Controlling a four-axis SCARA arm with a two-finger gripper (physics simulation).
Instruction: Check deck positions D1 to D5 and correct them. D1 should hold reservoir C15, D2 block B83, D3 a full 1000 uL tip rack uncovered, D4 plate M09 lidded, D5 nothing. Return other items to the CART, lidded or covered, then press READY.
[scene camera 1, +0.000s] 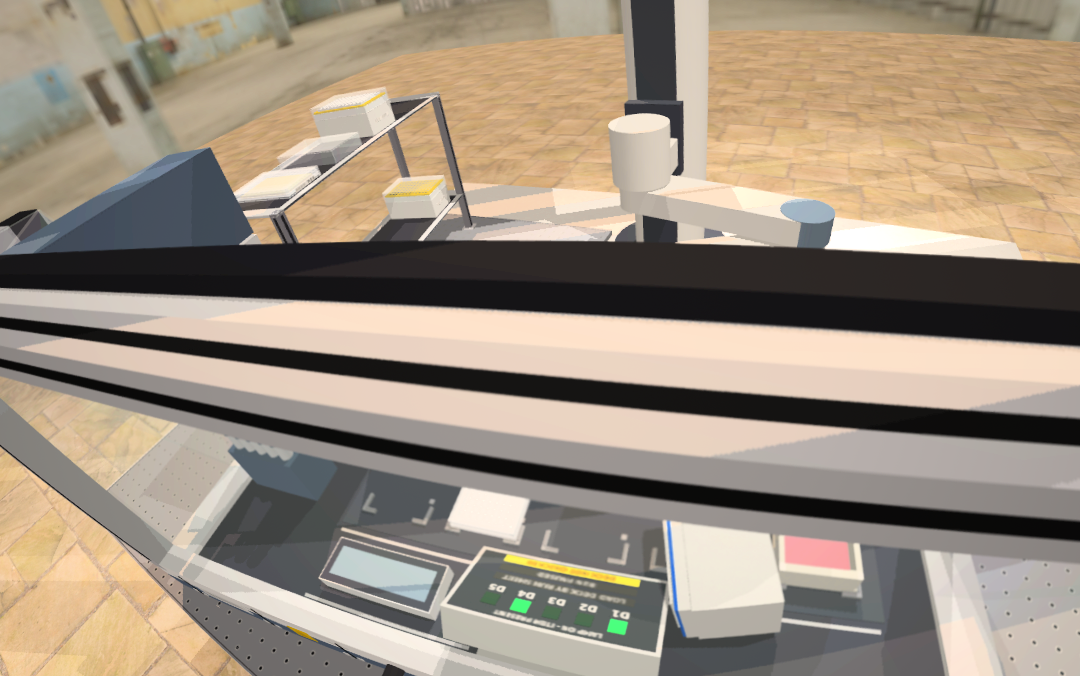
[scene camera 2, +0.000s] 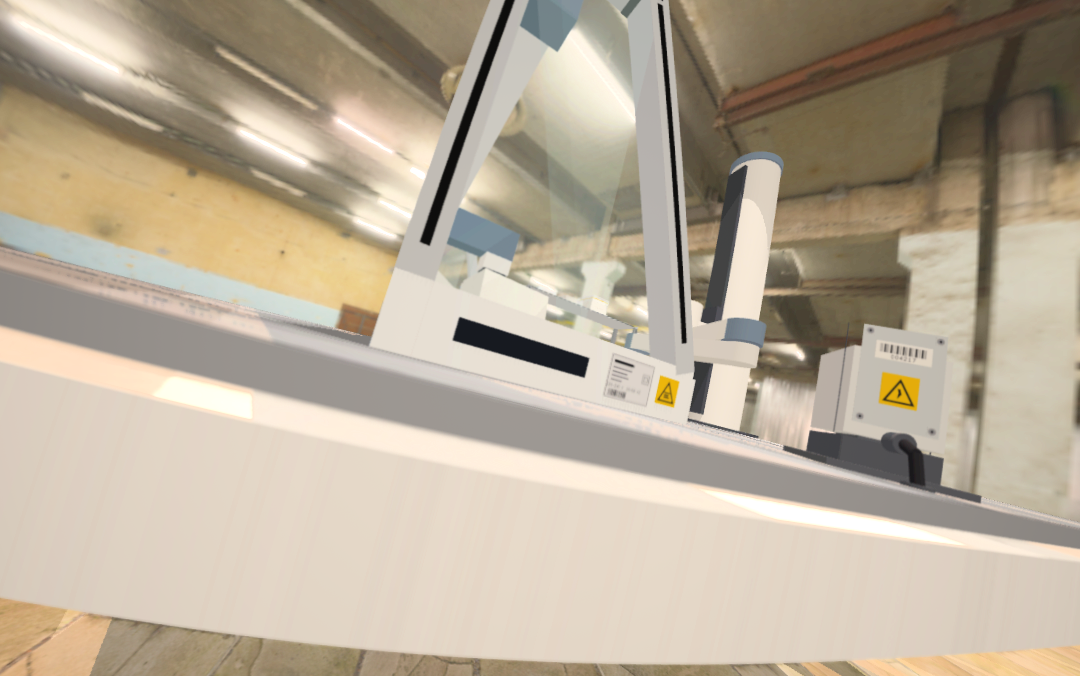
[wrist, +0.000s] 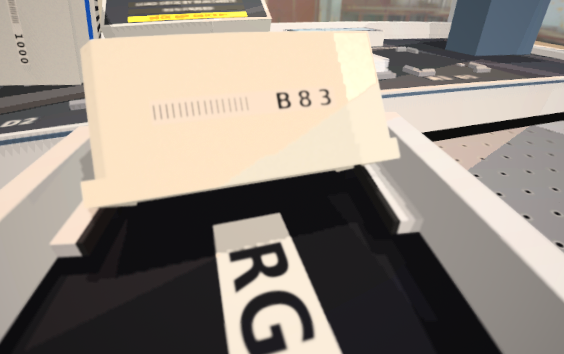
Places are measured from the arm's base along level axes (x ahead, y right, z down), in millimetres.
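Where they show: gripper, fingertip midpoint: (wrist: 243, 141).
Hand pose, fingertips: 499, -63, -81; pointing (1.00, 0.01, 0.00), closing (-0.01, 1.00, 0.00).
Each offset is from my fingertips to the top centre of the thing, as dx, dy, dz. "pt": to the spot under its first point.
Block B83 (wrist: 225, 140) is a cream block held in my gripper (wrist: 243, 141), slightly tilted in the wrist view, with its label facing the camera. My gripper is shut on it; the pale fingers stand at its sides. The deck's D2 label @(pt +81, -149, +14) (wrist: 20, 121) shows at the left beyond the block. A reservoir with pink contents @(+136, -289, -17) (scene camera 1: 816, 552) sits at the deck's right in scene camera 1; its label is unreadable. A white plate (scene camera 1: 487, 510) (wrist: 381, 64) sits farther left. Lamps D1 (scene camera 1: 617, 625) and D4 (scene camera 1: 520, 605) are lit green. The gripper is hidden in scene camera 1.
A tall pale box marked 1000 (scene camera 1: 725, 577) (wrist: 45, 45) stands beside the console (scene camera 1: 557, 637). A blue block-like fixture (scene camera 1: 294, 471) stands at the deck's other end. The cart @(pt -462, +585, -276) (scene camera 1: 436, 98) holds racks and plates. A broad frame bar (scene camera 1: 541, 350) hides the middle of scene camera 1.
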